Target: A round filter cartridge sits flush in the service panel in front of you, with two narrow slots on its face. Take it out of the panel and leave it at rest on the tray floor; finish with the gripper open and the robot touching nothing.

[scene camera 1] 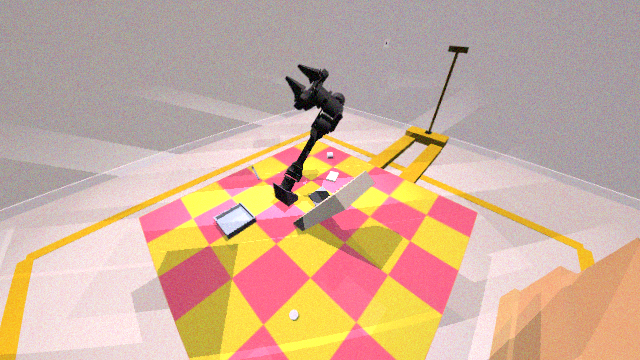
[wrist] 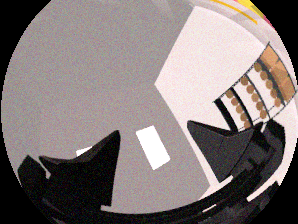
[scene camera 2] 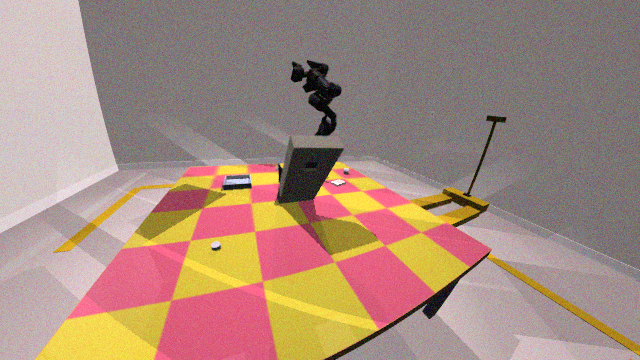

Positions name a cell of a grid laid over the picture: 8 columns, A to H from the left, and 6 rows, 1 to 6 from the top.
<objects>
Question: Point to a service panel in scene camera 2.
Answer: D3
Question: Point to a grey tray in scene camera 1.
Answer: At C4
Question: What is my gripper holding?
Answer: Nothing.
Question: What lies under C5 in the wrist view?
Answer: My gripper.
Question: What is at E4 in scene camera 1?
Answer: A service panel.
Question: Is my gripper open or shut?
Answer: Open.
</objects>
